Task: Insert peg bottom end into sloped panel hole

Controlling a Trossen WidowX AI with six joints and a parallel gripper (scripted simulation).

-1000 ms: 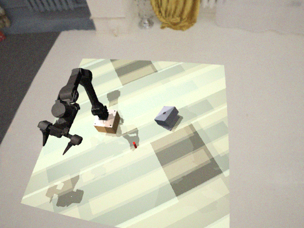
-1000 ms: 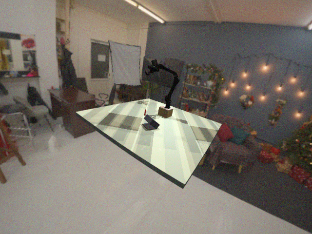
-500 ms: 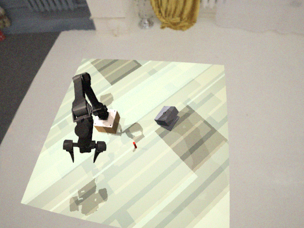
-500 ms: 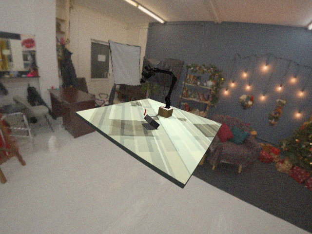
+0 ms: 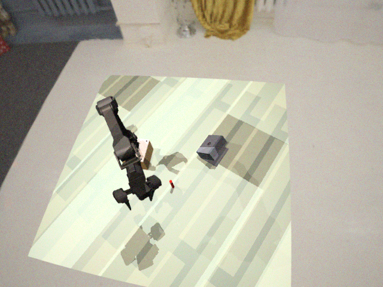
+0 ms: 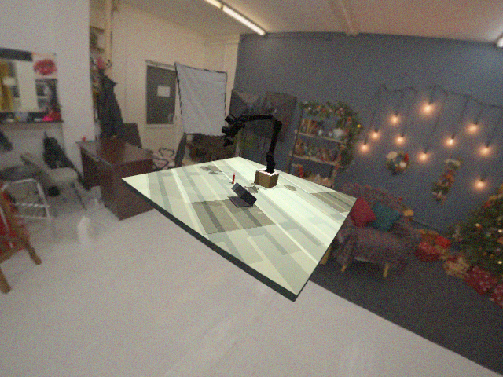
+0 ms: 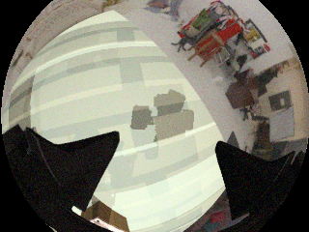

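Right now my gripper tip is 210 mm above the red round peg, 180 mm to the right of it and 80 mm short of it. Also, from my gripper tip: sloped grey panel 390 mm to the left, 280 mm ahead, 210 mm below.
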